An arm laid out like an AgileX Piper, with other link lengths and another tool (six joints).
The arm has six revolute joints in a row. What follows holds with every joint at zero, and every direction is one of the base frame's. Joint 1 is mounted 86.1 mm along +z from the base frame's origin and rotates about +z. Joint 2 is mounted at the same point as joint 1 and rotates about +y. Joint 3 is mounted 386.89 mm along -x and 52.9 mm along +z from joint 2 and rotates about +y. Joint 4 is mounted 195.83 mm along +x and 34.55 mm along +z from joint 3 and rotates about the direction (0.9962, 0, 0.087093). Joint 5 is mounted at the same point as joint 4 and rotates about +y. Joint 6 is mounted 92.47 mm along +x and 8.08 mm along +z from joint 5 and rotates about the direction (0.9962, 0, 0.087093). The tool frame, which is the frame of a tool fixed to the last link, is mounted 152.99 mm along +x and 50 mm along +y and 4.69 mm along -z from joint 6; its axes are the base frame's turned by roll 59.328, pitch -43.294 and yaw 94.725 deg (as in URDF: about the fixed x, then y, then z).
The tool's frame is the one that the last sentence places.
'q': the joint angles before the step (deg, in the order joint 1, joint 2, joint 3, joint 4, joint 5, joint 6). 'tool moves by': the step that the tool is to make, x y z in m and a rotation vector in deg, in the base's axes. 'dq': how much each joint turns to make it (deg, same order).
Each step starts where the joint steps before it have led.
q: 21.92 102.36 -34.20 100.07 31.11 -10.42
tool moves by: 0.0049 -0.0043 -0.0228 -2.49 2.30 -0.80
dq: 0.00 2.67 0.00 -0.07 -1.70 0.19
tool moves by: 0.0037 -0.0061 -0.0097 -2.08 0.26 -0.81
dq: 0.01 0.67 0.02 0.07 -2.03 -0.06
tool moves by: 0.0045 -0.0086 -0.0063 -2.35 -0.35 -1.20
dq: 0.00 0.00 0.00 0.00 -2.65 0.20
